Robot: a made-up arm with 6 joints. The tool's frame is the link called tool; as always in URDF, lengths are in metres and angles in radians. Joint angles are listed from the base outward.
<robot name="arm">
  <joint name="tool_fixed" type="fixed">
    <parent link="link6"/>
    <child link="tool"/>
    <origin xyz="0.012 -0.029 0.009" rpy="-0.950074 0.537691 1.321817"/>
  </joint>
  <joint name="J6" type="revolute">
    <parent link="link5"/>
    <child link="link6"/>
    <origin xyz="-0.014 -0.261 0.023"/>
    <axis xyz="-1 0 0"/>
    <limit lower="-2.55" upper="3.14"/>
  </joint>
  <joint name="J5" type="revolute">
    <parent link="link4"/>
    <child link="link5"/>
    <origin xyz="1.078 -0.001 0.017"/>
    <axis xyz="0 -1 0"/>
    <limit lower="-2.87" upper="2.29"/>
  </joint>
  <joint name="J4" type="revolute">
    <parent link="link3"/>
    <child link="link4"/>
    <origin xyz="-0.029 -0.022 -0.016"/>
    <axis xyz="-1 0 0"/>
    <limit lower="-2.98" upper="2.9"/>
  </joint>
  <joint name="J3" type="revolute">
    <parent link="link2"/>
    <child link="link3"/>
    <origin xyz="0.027 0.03 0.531"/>
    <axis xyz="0 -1 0"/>
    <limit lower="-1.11" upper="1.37"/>
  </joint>
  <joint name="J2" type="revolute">
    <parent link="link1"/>
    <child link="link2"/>
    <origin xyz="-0.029 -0.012 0"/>
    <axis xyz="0 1 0"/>
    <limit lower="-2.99" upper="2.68"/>
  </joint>
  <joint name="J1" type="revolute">
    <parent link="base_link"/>
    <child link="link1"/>
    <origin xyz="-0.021 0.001 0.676"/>
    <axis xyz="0 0 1"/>
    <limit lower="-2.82" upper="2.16"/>
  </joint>
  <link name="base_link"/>
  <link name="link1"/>
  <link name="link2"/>
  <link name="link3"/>
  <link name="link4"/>
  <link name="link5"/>
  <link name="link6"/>
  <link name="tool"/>
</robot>
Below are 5 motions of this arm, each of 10 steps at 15 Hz.
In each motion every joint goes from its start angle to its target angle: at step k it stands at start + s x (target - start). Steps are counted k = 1, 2, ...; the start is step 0. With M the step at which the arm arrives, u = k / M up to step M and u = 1 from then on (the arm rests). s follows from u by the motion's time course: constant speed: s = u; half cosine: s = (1 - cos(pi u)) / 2; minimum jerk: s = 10 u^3 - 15 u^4 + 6 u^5.
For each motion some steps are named. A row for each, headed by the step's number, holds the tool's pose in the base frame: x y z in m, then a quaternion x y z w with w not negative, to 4 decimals.
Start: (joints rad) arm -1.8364 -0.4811 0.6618 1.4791 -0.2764 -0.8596
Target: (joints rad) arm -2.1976 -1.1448 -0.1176 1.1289 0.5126 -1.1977
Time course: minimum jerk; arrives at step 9
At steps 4, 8, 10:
4: -0.0151 0.1384 2.1380 -0.6672 0.5621 -0.2324 0.4300
8: -0.0112 0.2018 1.9474 -0.7604 0.4816 -0.0660 0.4306
10: -0.0113 0.2024 1.9431 -0.7619 0.4799 -0.0627 0.4305

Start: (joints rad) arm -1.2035 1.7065 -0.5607 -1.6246 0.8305 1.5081
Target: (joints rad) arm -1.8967 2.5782 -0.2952 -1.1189 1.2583 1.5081
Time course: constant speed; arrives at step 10
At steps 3, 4, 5, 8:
3: -0.1724 0.4755 0.0082 0.5780 0.5701 0.3377 0.4764
4: -0.1537 0.5273 0.0230 0.5914 0.5573 0.3545 0.4625
5: -0.1282 0.5786 0.0406 0.6027 0.5423 0.3725 0.4515
8: -0.0117 0.7209 0.1102 0.6230 0.4861 0.4295 0.4373

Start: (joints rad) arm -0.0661 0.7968 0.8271 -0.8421 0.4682 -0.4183
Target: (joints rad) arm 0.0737 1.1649 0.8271 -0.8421 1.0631 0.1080
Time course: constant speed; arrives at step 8
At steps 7, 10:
7: 1.3663 -0.1438 0.3886 -0.4422 -0.3389 0.2322 0.7973
10: 1.3511 -0.1194 0.3249 -0.4733 -0.3041 0.2263 0.7952

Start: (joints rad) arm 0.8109 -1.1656 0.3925 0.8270 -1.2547 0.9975
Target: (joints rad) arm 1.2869 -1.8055 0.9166 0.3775 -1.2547 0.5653
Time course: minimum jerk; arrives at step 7
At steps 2, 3, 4, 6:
2: -0.4527 -0.7981 1.9186 -0.8068 0.0603 0.4584 0.3678
3: -0.4924 -1.0723 1.7228 -0.7853 -0.1342 0.4363 0.4182
4: -0.4412 -1.3552 1.4206 -0.7186 -0.3562 0.3915 0.4511
6: -0.2424 -1.5943 0.9490 -0.5771 -0.6089 0.3002 0.4540

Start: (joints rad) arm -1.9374 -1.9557 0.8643 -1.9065 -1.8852 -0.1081
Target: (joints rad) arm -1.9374 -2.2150 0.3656 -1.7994 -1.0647 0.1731
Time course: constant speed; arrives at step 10
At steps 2, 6, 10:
2: 0.5558 1.3013 1.1432 -0.5625 0.4303 0.6356 0.3073
6: 0.5020 1.2242 1.1816 -0.6783 0.3060 0.6181 0.2533
10: 0.4411 1.1323 1.2123 -0.7858 0.1873 0.5541 0.2011

